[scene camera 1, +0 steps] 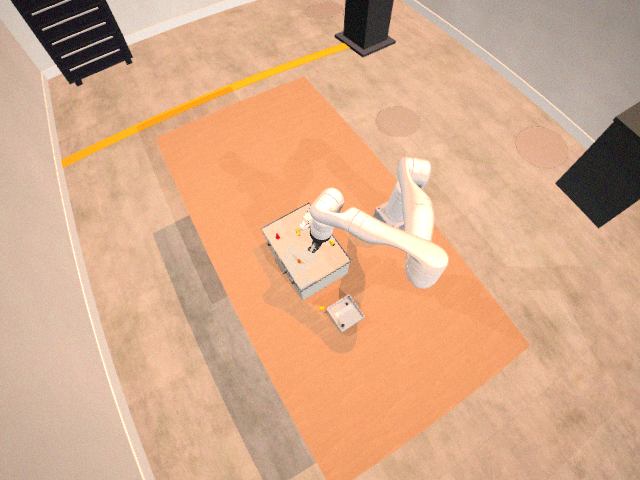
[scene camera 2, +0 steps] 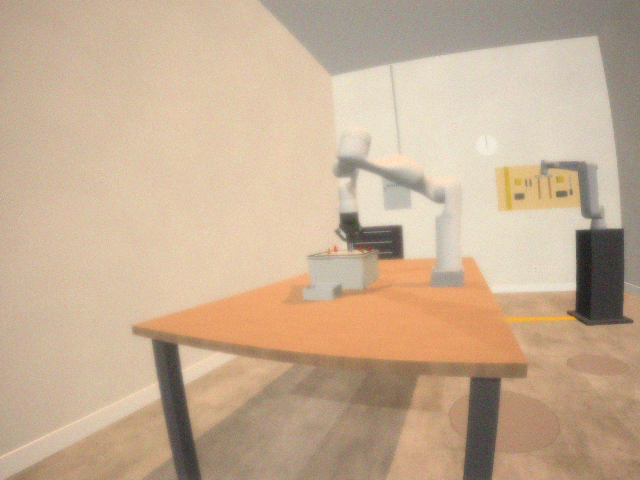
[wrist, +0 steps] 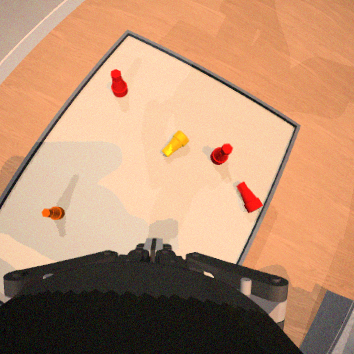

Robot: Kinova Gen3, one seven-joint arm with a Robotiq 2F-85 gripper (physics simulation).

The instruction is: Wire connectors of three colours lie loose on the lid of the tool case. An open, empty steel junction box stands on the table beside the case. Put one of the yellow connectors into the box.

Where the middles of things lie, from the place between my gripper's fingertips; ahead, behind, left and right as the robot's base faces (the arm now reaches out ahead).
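Scene:
From my hand: tool case (scene camera 1: 329, 263), 7 cm below, 3 cm ahead, 4 cm to the right; steel junction box (scene camera 1: 345, 313), 12 cm below, 5 cm ahead, 24 cm to the left.

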